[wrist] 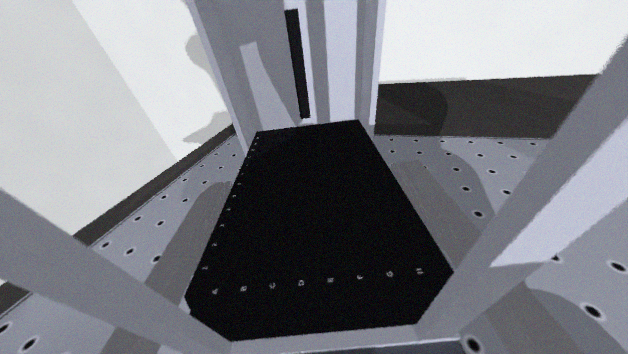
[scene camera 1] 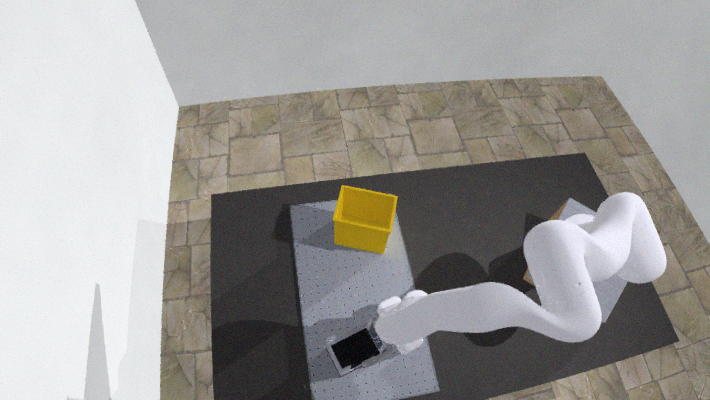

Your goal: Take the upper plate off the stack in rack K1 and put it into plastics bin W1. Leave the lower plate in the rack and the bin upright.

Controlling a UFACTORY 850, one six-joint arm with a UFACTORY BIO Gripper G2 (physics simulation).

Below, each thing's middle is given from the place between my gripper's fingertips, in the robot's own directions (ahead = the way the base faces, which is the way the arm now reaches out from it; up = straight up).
I see my gripper 100 mm past the yellow plastics bin W1 [scene camera 1: 363,219], 390 mm to the left of it and 50 mm below it.
